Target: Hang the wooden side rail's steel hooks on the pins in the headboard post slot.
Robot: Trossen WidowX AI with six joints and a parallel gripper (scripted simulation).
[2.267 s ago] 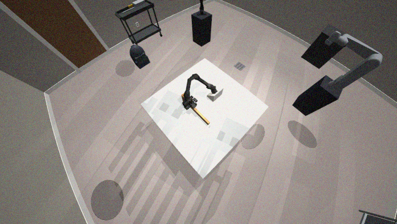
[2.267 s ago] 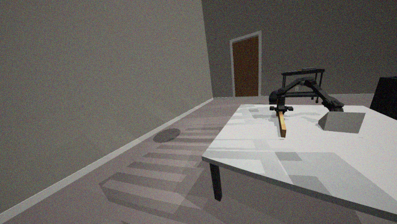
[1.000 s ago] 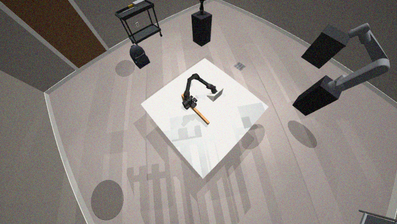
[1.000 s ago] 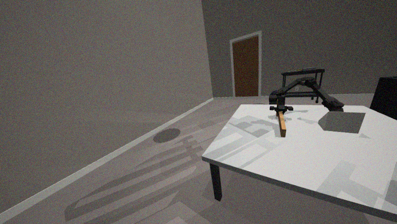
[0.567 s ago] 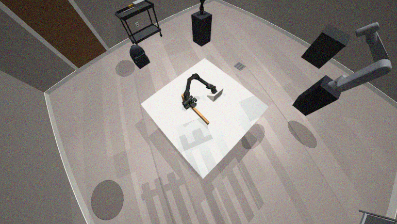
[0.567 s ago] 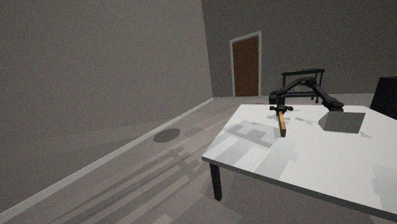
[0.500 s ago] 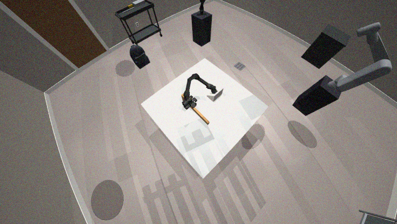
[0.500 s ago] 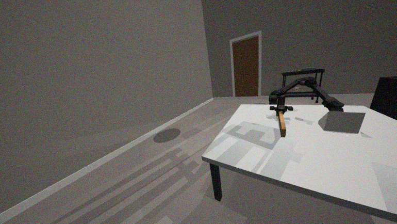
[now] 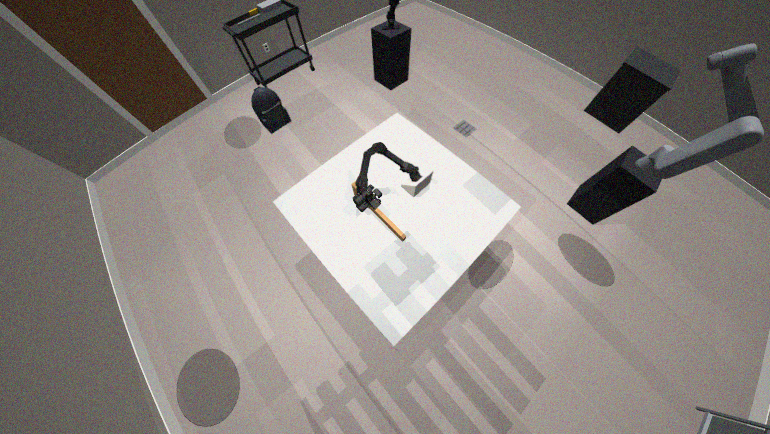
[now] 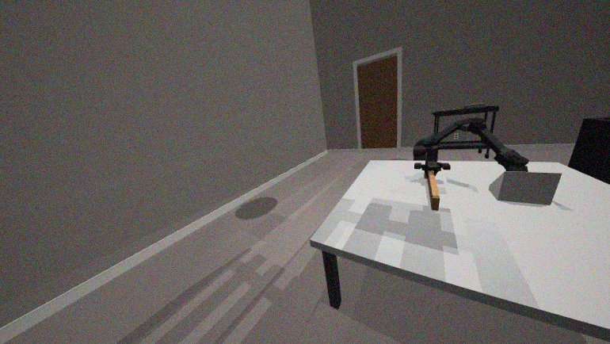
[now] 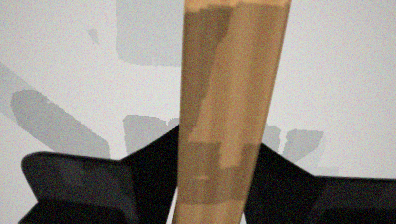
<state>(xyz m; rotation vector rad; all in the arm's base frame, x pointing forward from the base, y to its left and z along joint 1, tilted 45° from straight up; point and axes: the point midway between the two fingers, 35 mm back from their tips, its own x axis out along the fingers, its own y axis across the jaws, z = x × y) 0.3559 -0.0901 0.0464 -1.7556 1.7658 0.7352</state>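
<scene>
Right now my gripper tip is 120 mm to the left of the headboard post and 40 mm below it.
</scene>
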